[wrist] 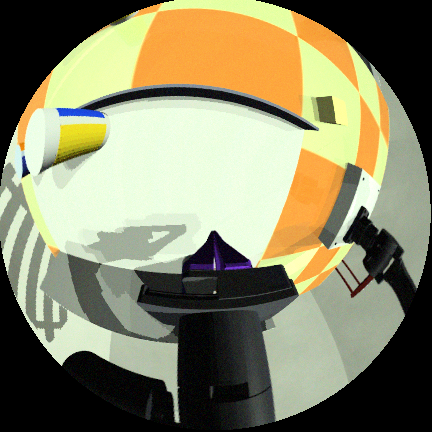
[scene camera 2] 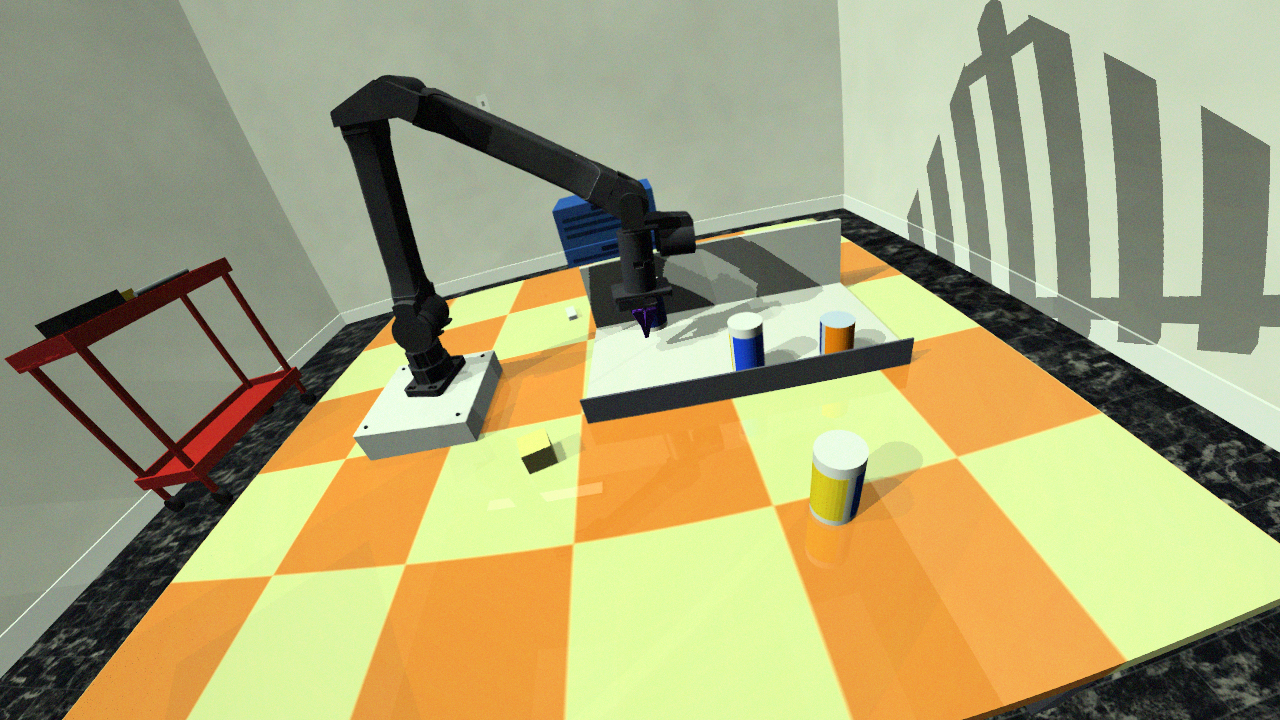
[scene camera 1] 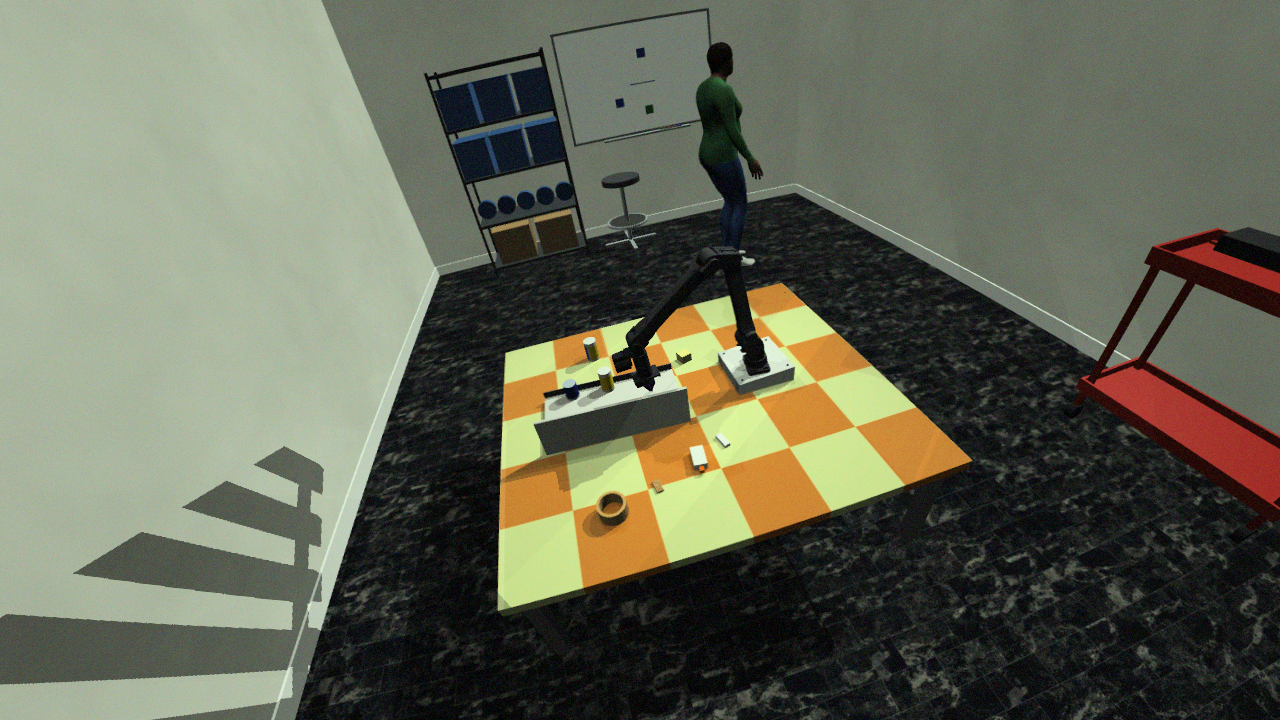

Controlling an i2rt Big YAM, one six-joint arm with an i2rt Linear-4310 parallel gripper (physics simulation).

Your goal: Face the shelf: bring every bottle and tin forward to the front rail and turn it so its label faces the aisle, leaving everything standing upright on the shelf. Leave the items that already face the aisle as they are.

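Frame: origin at the arm's base, x ahead, y left, z up, level; millimetres.
Seen in the pictures: gripper, between the fingertips: (wrist: pixel 212 234) (scene camera 2: pixel 646 336); arm's base, origin of its link: (wrist: pixel 355 224) (scene camera 2: pixel 437 378) (scene camera 1: pixel 756 364).
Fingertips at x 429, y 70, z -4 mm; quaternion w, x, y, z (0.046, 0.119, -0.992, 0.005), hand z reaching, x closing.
Observation:
Pixels of each thing's middle, then the offset from my fingertips to it. "*": a spot on its surface instead. Level surfaces: height alone.
- shelf's white floor, height of its surface: dz -32 mm
- dark can, a spot on its surface: (scene camera 2: pixel 660 311) * dx +21, dy +82, dz +7 mm
- white-lidded can, middle of its body: (wrist: pixel 68 133) (scene camera 2: pixel 747 347) (scene camera 1: pixel 606 379) dx +178, dy -100, dz +16 mm
- dark front rail, a spot on its surface: (wrist: pixel 200 92) (scene camera 2: pixel 670 390) * dx +50, dy -149, dz -17 mm
- pale-lidded can, middle of its body: (scene camera 2: pixel 836 337) (scene camera 1: pixel 571 389) dx +326, dy -83, dz +3 mm
- yellow-and-blue can, middle of its body: (scene camera 2: pixel 837 479) (scene camera 1: pixel 591 349) dx +256, dy -361, dz -5 mm
- yellowish block, middle of its body: (scene camera 2: pixel 537 450) (wrist: pixel 332 110) (scene camera 1: pixel 683 356) dx -155, dy -248, dz -35 mm
- bowl, middle of its body: (scene camera 1: pixel 612 508) dx +155, dy +482, dz -29 mm
- white box, middle of its body: (scene camera 1: pixel 699 460) dx -138, dy +329, dz -40 mm
My gripper (scene camera 1: pixel 648 385) (scene camera 2: pixel 646 331) (wrist: pixel 212 234) is shut and empty, low over the shelf's white floor (scene camera 2: pixel 626 376) (wrist: pixel 190 165). A dark can (scene camera 2: pixel 660 311) stands right behind the fingers, mostly hidden; it does not show in the wrist view. A white-lidded can (scene camera 1: pixel 605 379) (scene camera 2: pixel 747 347) (wrist: pixel 82 137) stands upright at the dark front rail (scene camera 2: pixel 680 400) (wrist: pixel 200 92), blue toward the rail, yellow toward the back. A pale-lidded can (scene camera 1: pixel 571 390) (scene camera 2: pixel 837 334) stands at the rail farther along, orange toward the rail. A yellow-and-blue can (scene camera 1: pixel 590 349) (scene camera 2: pixel 834 492) stands upright on the table outside the rail.
The tall back panel (scene camera 1: pixel 617 428) (scene camera 2: pixel 814 255) closes the shelf's rear. A yellowish block (scene camera 1: pixel 683 356) (scene camera 2: pixel 537 452) (wrist: pixel 326 110) lies between rail and arm base (scene camera 1: pixel 760 380) (scene camera 2: pixel 420 420). Behind the panel are a bowl (scene camera 1: pixel 598 513) and a white box (scene camera 1: pixel 698 457). A red cart (scene camera 1: pixel 1181 429) stands beyond the table.

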